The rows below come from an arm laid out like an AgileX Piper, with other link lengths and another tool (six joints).
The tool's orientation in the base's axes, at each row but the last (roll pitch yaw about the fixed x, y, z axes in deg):
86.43, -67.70, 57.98
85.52, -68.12, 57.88
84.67, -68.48, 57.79
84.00, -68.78, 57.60
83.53, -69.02, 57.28
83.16, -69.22, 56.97
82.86, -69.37, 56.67
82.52, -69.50, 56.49
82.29, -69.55, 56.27
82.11, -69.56, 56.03
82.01, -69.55, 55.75
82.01, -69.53, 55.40
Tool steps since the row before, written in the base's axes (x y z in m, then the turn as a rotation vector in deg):
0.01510, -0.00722, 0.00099, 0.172, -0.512, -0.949
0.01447, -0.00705, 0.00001, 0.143, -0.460, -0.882
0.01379, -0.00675, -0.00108, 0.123, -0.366, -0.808
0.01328, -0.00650, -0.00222, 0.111, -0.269, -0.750
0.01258, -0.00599, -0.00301, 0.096, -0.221, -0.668
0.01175, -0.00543, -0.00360, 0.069, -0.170, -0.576
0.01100, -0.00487, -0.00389, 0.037, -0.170, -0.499
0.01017, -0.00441, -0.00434, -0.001, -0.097, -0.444
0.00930, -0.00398, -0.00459, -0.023, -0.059, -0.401
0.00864, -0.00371, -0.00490, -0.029, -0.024, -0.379
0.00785, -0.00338, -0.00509, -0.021, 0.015, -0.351
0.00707, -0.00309, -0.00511, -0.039, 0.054, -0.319
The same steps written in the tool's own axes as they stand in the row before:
0.00163, -0.00240, 0.01651, -1.008, -0.069, 0.414
0.00065, -0.00284, 0.01583, -0.935, -0.066, 0.362
-0.00040, -0.00333, 0.01502, -0.841, -0.097, 0.291
-0.00148, -0.00384, 0.01437, -0.760, -0.139, 0.225
-0.00218, -0.00426, 0.01343, -0.672, -0.136, 0.186
-0.00271, -0.00451, 0.01236, -0.576, -0.123, 0.137
-0.00294, -0.00467, 0.01137, -0.510, -0.077, 0.116
-0.00339, -0.00473, 0.01039, -0.444, -0.085, 0.042
-0.00365, -0.00464, 0.00941, -0.397, -0.083, 0.002
-0.00398, -0.00459, 0.00869, -0.368, -0.096, -0.024
-0.00420, -0.00443, 0.00785, -0.329, -0.118, -0.043
-0.00427, -0.00419, 0.00706, -0.291, -0.122, -0.081

